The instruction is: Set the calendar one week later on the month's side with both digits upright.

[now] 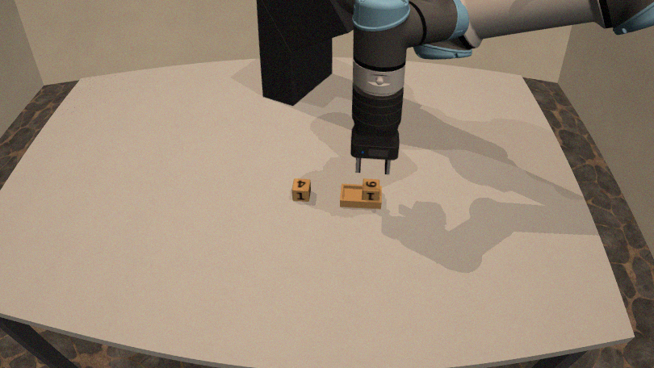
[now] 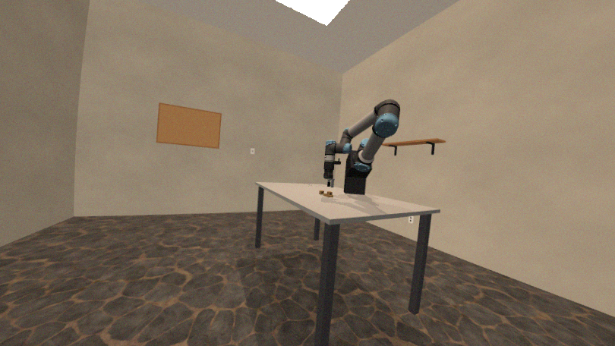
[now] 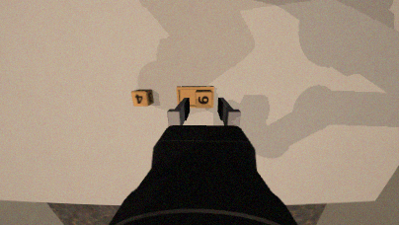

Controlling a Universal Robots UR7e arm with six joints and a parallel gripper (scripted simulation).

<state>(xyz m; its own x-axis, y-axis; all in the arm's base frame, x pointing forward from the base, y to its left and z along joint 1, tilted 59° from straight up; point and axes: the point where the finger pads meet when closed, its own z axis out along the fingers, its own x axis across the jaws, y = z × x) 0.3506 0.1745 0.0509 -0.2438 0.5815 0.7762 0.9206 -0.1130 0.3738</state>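
The cube is 7 cm below my hand. Round my hand: orange tray: 2 cm to the right, 8 cm below.
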